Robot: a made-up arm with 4 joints. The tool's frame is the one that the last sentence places.
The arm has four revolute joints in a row. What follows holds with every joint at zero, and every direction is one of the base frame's. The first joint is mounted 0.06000 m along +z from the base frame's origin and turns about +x. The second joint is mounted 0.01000 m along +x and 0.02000 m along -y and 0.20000 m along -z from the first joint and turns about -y. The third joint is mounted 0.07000 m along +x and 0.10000 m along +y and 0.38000 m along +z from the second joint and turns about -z. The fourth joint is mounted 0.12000 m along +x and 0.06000 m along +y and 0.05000 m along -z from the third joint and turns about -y. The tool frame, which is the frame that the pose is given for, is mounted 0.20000 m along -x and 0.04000 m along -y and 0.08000 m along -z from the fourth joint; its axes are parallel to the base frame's.
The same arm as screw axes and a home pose.
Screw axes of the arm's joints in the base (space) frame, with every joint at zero. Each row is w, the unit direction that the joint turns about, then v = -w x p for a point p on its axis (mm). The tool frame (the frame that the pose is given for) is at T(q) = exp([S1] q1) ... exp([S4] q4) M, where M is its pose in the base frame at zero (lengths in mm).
S1: w 1 0 0 v 0.0 60.0 0.0
S2: w 0 -1 0 v -140.0 0.0 -10.0
S3: w 0 0 -1 v -80.0 80.0 0.0
S4: w 0 -1 0 v 190.0 0.0 -200.0
M: xyz 0.0 100.0 110.0 (mm) quaternion w x y z 1 0 0 0

